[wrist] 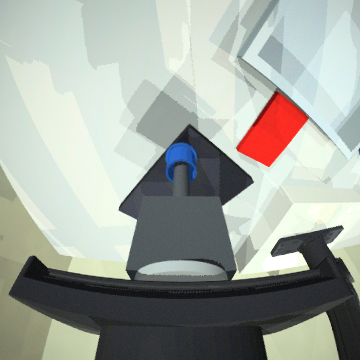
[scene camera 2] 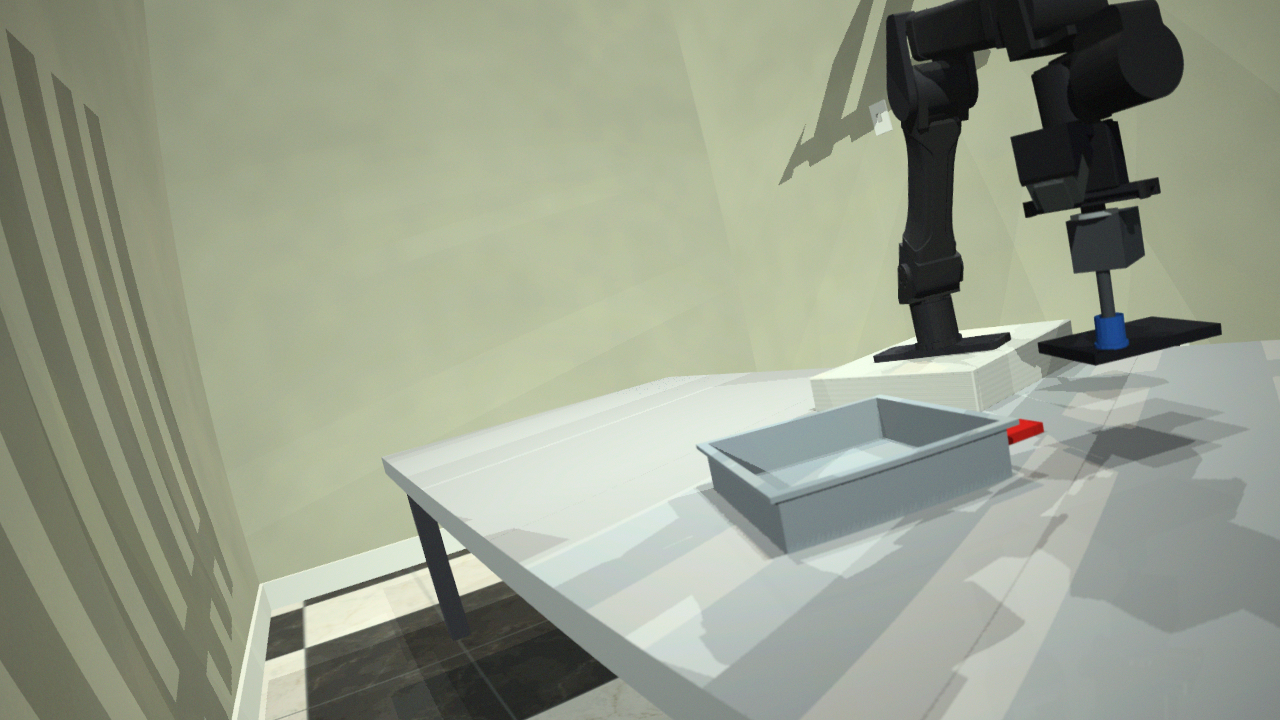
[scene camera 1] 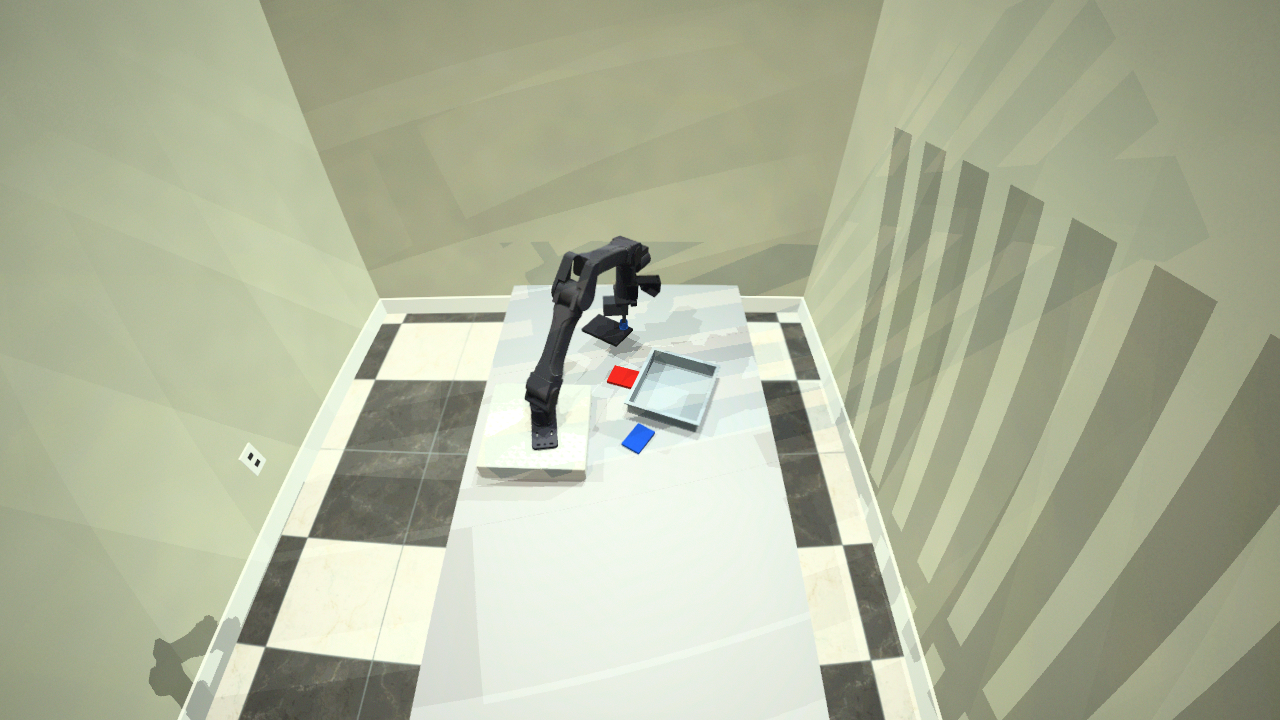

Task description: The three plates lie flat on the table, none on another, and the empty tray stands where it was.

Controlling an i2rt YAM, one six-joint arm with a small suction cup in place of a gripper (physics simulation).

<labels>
my suction cup: wrist; scene camera 2; scene camera 1 617,305
black plate: wrist 217,174; scene camera 2 1149,334; scene camera 1 601,327
grey tray: wrist; scene camera 2 809,480; scene camera 1
same spot on grey tray: (wrist: pixel 303 56) = (scene camera 1: pixel 661 380)
same spot on my suction cup: (wrist: pixel 180 151) = (scene camera 2: pixel 1106 332)
</labels>
